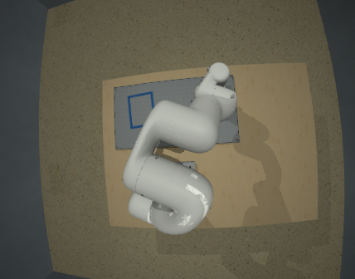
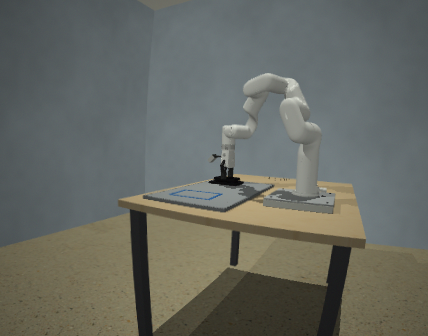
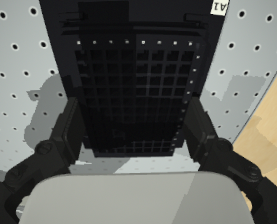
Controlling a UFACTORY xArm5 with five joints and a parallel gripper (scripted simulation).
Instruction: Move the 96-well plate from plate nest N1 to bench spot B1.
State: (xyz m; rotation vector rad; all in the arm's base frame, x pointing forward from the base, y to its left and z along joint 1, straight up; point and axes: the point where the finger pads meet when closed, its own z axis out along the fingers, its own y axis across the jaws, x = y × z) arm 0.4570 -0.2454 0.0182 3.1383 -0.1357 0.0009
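The black plate nest lies 3 cm below my hand. The rest, counted from my hand: black 96-well plate (1 cm below).
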